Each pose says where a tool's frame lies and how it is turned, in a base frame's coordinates. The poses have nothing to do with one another.
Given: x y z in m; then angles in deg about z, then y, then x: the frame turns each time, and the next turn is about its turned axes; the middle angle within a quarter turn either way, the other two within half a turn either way.
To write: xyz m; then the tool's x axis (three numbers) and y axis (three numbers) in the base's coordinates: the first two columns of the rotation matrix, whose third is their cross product. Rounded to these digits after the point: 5 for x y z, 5 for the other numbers.
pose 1, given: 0.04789, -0.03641, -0.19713, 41.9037, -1.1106, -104.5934
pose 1, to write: 0.04789, -0.03641, -0.19713, 0.74413, 0.66776, 0.01938, 0.18224, -0.17500, -0.96756
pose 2, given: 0.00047, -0.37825, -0.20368, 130.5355, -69.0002, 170.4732
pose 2, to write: 0.00047, -0.37825, -0.20368, -0.23291, 0.27236, 0.93358, 0.84994, 0.52352, 0.05931
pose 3, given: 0.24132, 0.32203, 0.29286, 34.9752, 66.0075, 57.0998
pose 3, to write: 0.24132, 0.32203, 0.29286, 0.33318, 0.23308, -0.91360, 0.31718, 0.88478, 0.34140
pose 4, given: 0.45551, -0.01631, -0.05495, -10.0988, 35.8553, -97.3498
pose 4, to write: 0.45551, -0.01631, -0.05495, 0.79794, -0.14212, -0.58574, -0.59436, -0.02408, -0.80384
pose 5, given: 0.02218, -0.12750, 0.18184, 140.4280, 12.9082, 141.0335
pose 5, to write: 0.02218, -0.12750, 0.18184, -0.75135, 0.62095, -0.22339, 0.38703, 0.68882, 0.61297
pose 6, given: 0.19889, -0.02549, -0.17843, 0.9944, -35.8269, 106.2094
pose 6, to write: 0.19889, -0.02549, -0.17843, 0.81067, 0.01407, 0.58534, -0.55714, -0.28886, 0.77856
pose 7, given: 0.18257, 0.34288, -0.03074, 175.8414, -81.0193, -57.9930
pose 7, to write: 0.18257, 0.34288, -0.03074, -0.15569, 0.01132, 0.98774, -0.87382, -0.46789, -0.13237
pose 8, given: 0.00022, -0.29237, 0.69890, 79.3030, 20.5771, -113.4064
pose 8, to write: 0.00022, -0.29237, 0.69890, 0.17377, 0.91993, -0.35147, 0.33048, -0.39068, -0.85916
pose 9, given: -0.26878, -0.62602, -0.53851, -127.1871, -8.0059, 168.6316
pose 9, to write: -0.26878, -0.62602, -0.53851, -0.59853, -0.78890, 0.13928, -0.76444, 0.61443, 0.19520
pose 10, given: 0.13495, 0.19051, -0.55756, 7.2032, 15.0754, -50.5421
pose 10, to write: 0.13495, 0.19051, -0.55756, 0.95796, 0.12107, -0.26009, -0.27891, 0.60532, -0.74552
